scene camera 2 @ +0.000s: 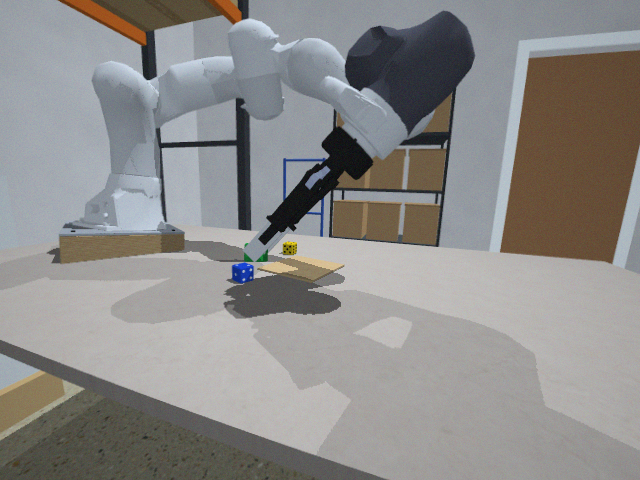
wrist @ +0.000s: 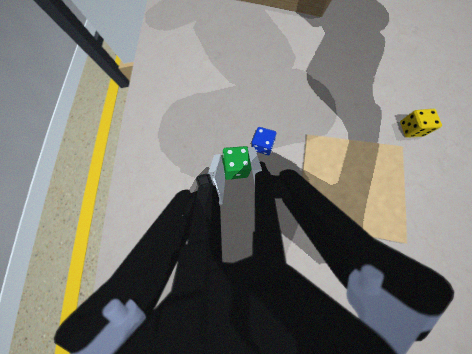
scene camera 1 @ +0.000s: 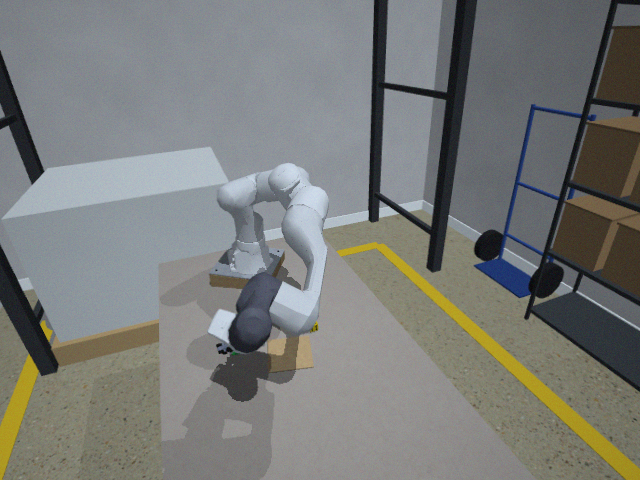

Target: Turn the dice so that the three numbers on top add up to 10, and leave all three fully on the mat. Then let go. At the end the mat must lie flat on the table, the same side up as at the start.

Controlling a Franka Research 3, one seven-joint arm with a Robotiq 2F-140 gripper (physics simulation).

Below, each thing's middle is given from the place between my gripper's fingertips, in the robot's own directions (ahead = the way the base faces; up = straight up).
I see the tan mat [scene camera 1: 286, 354] 40 mm ahead of my hand, 160 mm to the left of it and 70 mm below it. Round my hand: yellow die [wrist: 419, 123] (20 mm behind, 280 mm to the left, 50 mm below); green die [wrist: 236, 160] (right at my hand).
